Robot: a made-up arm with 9 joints. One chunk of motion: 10 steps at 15 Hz.
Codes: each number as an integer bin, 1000 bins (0 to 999) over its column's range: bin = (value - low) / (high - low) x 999, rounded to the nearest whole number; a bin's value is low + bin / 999 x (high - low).
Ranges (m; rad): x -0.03..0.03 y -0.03..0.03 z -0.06..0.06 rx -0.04..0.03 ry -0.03..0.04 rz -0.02..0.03
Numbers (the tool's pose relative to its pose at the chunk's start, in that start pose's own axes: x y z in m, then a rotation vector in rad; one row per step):
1: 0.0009 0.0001 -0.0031 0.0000 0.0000 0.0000
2: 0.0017 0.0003 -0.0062 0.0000 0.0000 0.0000
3: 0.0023 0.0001 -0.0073 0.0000 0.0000 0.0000
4: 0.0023 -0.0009 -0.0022 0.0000 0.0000 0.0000
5: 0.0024 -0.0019 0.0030 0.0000 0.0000 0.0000
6: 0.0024 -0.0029 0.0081 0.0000 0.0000 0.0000
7: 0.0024 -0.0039 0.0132 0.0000 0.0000 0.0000
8: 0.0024 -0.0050 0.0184 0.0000 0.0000 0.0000
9: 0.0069 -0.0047 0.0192 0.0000 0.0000 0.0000
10: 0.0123 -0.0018 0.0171 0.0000 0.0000 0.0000
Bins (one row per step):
1: 514 501 474 571 428 400
2: 528 504 448 571 428 400
3: 538 501 439 571 428 400
4: 538 485 481 571 428 400
5: 539 468 524 571 428 400
6: 539 451 567 571 428 400
7: 539 435 609 571 428 400
8: 539 416 653 571 428 400
9: 614 421 659 571 428 400
10: 704 470 642 571 428 400

